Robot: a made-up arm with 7 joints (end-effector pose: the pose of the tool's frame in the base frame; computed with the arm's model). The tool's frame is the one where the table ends.
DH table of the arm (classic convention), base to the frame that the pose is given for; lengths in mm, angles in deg. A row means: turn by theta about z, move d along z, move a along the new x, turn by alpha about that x. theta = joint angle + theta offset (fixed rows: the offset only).
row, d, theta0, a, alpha
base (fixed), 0, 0, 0, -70
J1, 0, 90, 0, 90
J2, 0, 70, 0, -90
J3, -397.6, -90, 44.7, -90
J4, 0, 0, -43, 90
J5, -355.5, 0, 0, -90
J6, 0, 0, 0, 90
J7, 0, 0, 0, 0
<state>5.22 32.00 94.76 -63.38 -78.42 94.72 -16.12</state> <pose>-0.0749 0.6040 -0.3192 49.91 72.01 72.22</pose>
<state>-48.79 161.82 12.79 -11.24 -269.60 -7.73 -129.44</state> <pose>-0.4075 0.2727 0.5781 159.71 5.25 48.11</pose>
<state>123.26 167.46 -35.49 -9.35 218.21 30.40 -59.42</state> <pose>0.4900 0.5393 -0.2079 50.05 0.73 -29.06</pose>
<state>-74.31 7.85 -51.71 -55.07 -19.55 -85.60 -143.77</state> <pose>0.6016 -0.3613 -0.0980 -73.08 66.25 -16.13</pose>
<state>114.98 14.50 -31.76 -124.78 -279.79 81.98 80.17</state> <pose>-0.3208 -0.1338 -0.2502 -34.30 112.26 122.41</pose>
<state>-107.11 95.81 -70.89 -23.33 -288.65 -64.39 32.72</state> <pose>0.2874 0.5960 0.3643 -27.46 171.56 7.65</pose>
